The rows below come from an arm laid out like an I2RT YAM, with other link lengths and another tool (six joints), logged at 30 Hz.
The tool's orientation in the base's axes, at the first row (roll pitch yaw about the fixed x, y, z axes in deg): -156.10 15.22 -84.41
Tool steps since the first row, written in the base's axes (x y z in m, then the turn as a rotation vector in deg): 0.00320 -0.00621 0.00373 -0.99 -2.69 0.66; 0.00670 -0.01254 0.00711 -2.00 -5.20 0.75; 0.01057 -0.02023 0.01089 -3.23 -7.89 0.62; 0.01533 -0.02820 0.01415 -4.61 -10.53 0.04; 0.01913 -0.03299 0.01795 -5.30 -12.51 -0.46; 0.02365 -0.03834 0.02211 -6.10 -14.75 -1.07; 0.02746 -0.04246 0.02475 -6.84 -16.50 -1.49; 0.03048 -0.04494 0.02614 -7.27 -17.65 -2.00; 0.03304 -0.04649 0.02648 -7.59 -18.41 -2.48
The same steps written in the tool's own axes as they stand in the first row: 0.00529 -0.00451 -0.00380 2.32 0.61 -1.71; 0.01081 -0.00916 -0.00722 4.61 1.46 -2.87; 0.01756 -0.01432 -0.01122 7.11 2.60 -3.97; 0.02481 -0.02011 -0.01451 9.67 4.05 -4.72; 0.02877 -0.02518 -0.01775 11.64 4.85 -5.09; 0.03324 -0.03105 -0.02119 13.87 5.78 -5.48; 0.03686 -0.03566 -0.02322 15.59 6.60 -5.88; 0.03916 -0.03902 -0.02399 16.79 7.18 -5.91; 0.04080 -0.04154 -0.02375 17.62 7.65 -5.82
